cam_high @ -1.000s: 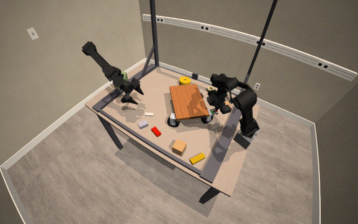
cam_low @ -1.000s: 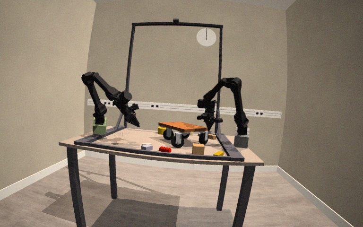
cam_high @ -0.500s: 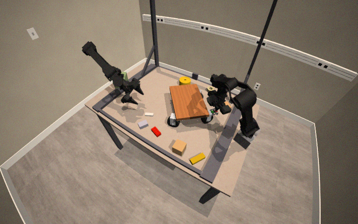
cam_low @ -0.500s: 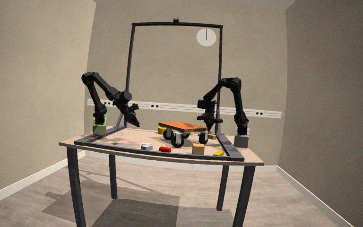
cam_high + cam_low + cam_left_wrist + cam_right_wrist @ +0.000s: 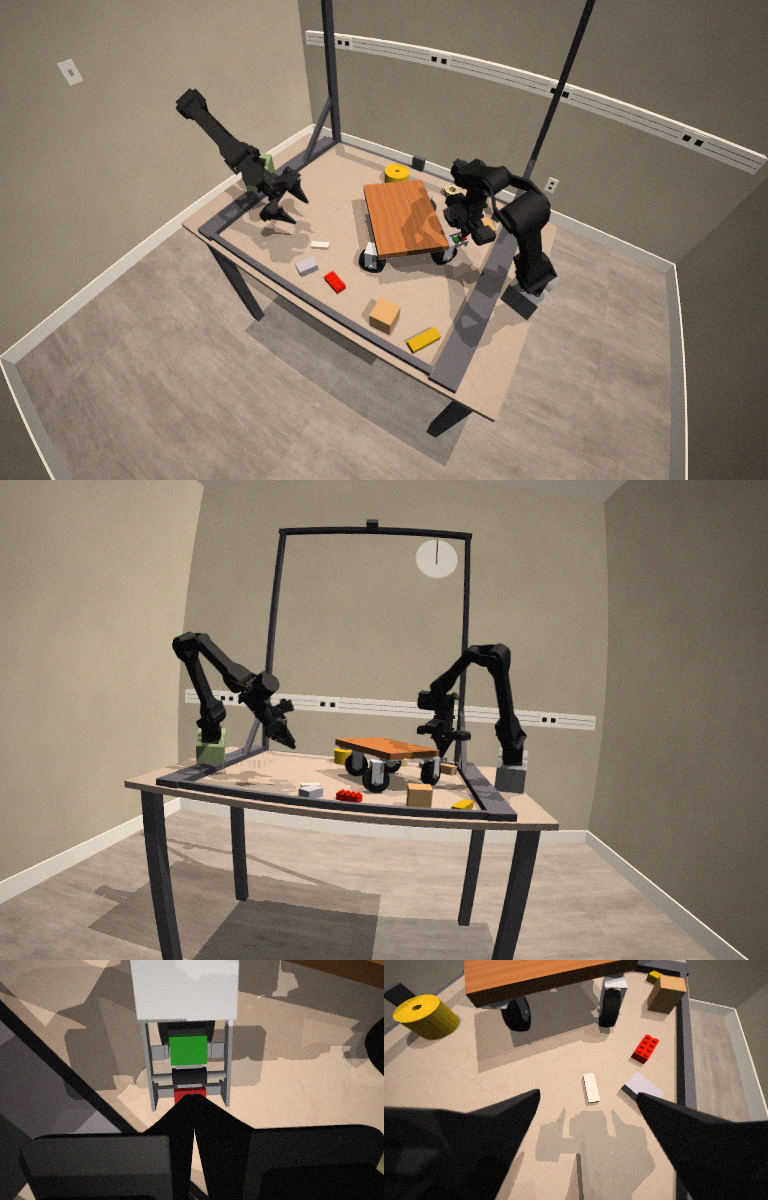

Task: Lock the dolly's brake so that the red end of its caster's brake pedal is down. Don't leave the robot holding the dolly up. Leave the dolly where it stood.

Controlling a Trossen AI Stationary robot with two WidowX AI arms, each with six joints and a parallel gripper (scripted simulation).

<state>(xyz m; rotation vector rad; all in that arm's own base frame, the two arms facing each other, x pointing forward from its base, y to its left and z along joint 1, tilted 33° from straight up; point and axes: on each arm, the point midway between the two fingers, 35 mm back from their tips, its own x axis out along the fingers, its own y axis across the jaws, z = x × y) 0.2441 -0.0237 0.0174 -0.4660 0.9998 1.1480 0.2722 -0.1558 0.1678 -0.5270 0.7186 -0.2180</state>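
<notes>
The caster brake pedal is 40 mm below my left hand, 10 mm to the right of it and 10 mm ahead of it. Round my left hand: yellow bar 320 mm ahead, 110 mm below, 30 mm to the left; tan cube 320 mm ahead, 90 mm to the right, 90 mm below; red brick 290 mm ahead, 270 mm to the right, 100 mm below.
</notes>
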